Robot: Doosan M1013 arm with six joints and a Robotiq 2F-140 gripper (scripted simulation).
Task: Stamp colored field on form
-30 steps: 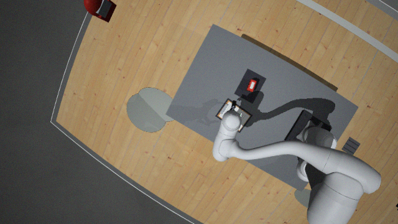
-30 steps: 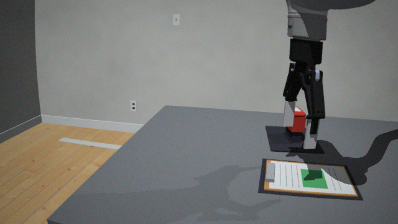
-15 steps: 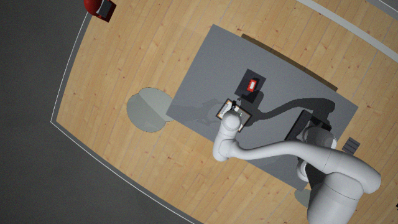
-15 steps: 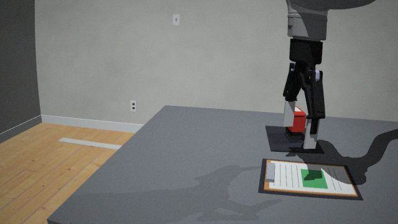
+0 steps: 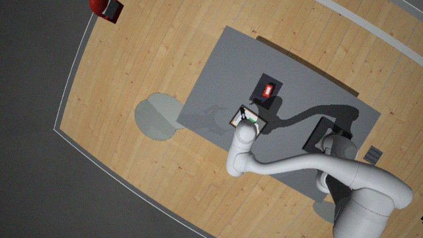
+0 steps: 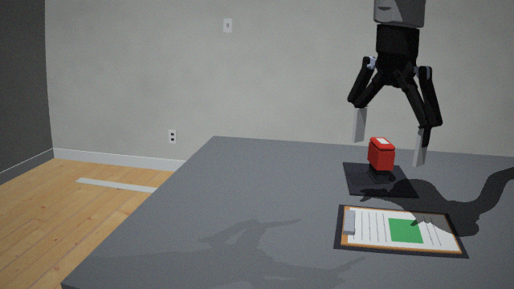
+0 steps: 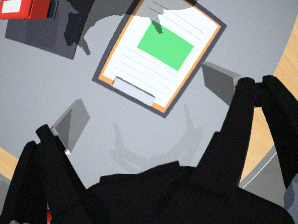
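My gripper is now 270 mm to the left of the red stamp, 110 mm above it and 10 mm past it. Round my hand: dark mat: 270 mm to the right, 160 mm below, 10 mm behind; then form: 150 mm below, 40 mm behind, 10 mm to the left.
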